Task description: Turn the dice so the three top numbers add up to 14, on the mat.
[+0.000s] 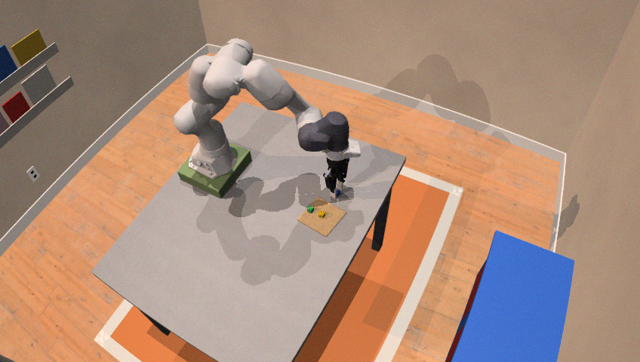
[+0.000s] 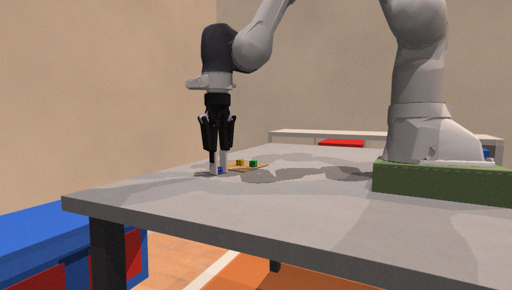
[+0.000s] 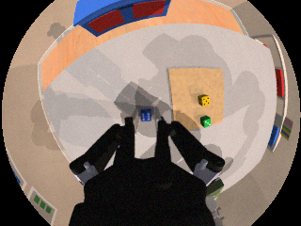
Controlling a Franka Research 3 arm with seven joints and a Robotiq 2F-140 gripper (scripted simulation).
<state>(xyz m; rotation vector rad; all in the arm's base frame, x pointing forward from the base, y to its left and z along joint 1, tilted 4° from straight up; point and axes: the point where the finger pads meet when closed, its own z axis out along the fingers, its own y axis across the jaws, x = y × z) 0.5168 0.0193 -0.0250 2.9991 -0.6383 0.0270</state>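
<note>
Right now the blue die is 2 cm below my hand. Round my hand: tan mat: 12 cm to the right, 3 cm below, 2 cm behind; yellow die: 12 cm to the right, 2 cm below, 2 cm behind; green die: 11 cm to the right, 7 cm behind, 2 cm below.
</note>
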